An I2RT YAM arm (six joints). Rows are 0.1 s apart.
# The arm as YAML. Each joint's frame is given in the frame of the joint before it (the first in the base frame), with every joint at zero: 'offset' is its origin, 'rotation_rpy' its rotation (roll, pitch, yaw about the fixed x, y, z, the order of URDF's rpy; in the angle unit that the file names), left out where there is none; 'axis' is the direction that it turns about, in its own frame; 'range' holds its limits. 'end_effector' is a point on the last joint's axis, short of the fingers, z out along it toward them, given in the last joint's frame.
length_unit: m
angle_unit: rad
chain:
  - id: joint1
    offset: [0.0, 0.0, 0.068]
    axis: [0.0, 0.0, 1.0]
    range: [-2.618, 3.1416]
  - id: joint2
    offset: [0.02, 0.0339, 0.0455]
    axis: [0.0, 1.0, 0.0]
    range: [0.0, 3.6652]
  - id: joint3
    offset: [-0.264, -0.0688, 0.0]
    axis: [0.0, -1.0, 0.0]
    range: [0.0, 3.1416]
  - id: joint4
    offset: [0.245, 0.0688, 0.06]
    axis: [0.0, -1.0, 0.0]
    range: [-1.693, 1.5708]
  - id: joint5
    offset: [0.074, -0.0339, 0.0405]
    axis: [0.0, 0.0, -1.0]
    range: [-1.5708, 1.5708]
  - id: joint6
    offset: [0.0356, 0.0, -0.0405]
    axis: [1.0, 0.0, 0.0]
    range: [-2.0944, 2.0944]
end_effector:
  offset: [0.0, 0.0, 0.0]
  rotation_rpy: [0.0, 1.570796, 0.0]
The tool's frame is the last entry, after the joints.
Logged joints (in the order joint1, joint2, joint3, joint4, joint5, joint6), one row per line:
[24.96 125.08 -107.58 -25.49 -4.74 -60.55]
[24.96 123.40 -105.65 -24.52 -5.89 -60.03]
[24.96 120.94 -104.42 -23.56 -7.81 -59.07]
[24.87 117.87 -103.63 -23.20 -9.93 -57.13]
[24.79 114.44 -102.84 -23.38 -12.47 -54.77]
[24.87 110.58 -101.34 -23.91 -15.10 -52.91]
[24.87 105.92 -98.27 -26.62 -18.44 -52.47]
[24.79 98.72 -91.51 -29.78 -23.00 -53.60]
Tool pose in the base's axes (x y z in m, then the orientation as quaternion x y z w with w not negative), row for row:
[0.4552 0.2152 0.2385 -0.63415 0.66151 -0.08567 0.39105]
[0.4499 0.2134 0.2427 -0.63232 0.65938 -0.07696 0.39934]
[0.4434 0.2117 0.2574 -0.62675 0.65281 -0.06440 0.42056]
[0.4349 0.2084 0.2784 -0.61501 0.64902 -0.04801 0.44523]
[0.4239 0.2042 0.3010 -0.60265 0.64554 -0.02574 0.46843]
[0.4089 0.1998 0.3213 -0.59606 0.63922 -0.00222 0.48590]
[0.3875 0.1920 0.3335 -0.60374 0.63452 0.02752 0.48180]
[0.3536 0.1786 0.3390 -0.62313 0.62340 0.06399 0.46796]
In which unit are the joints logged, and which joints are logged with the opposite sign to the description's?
The joints are logged in degrees. Opposite sign: joint3.
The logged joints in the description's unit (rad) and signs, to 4 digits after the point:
[0.4356 2.1831 1.8776 -0.4449 -0.0827 -1.0568]
[0.4356 2.1537 1.8439 -0.4280 -0.1028 -1.0477]
[0.4356 2.1108 1.8225 -0.4112 -0.1363 -1.0310]
[0.4341 2.0572 1.8087 -0.4049 -0.1733 -0.9971]
[0.4327 1.9974 1.7949 -0.4081 -0.2176 -0.9559]
[0.4341 1.9300 1.7687 -0.4173 -0.2635 -0.9235]
[0.4341 1.8487 1.7151 -0.4646 -0.3218 -0.9158]
[0.4327 1.7230 1.5972 -0.5198 -0.4014 -0.9355]

